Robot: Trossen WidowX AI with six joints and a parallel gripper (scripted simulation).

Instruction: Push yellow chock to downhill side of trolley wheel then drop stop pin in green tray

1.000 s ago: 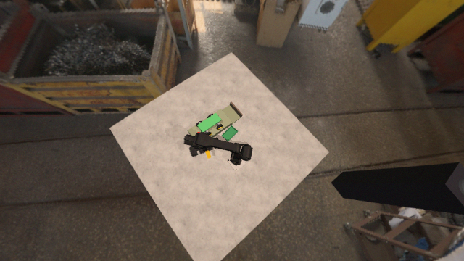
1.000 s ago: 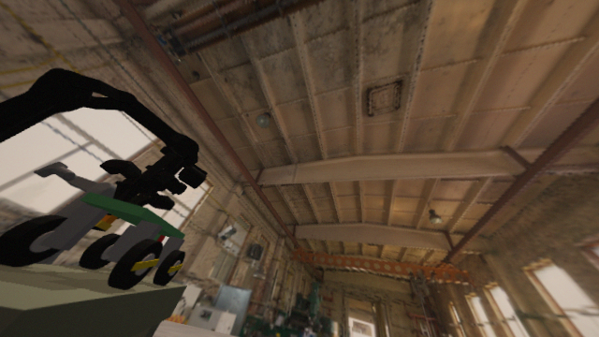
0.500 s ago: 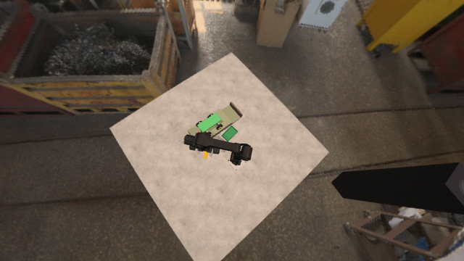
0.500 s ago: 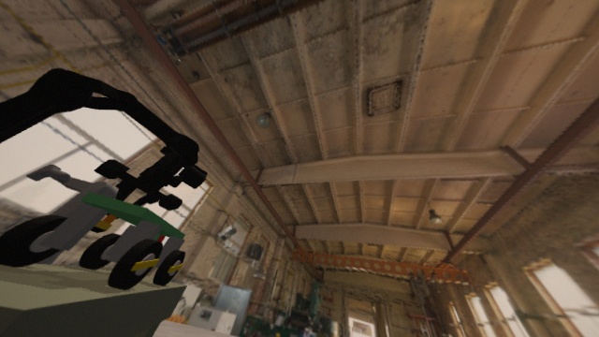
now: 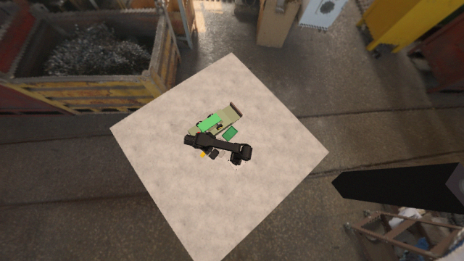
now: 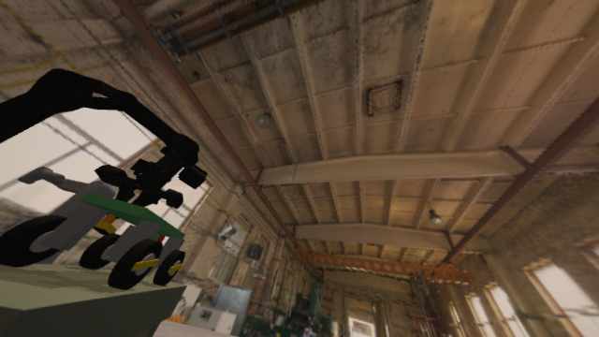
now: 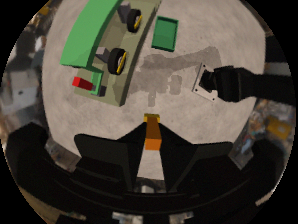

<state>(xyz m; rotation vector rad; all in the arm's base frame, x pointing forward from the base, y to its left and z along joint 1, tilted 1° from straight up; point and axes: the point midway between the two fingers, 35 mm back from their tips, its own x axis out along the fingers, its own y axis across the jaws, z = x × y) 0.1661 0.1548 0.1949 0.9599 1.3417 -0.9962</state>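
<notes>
Right now my gripper tip is 130 mm short of the red-headed stop pin, 40 mm above it and 10 mm to the left of it. The rest, counted from my gripper tip: ramp 160 mm ahead, 130 mm below, 120 mm to the right; then trolley 160 mm ahead, 120 mm to the right, 60 mm below; then yellow chock 20 mm to the left, 10 mm below, 10 mm behind.
</notes>
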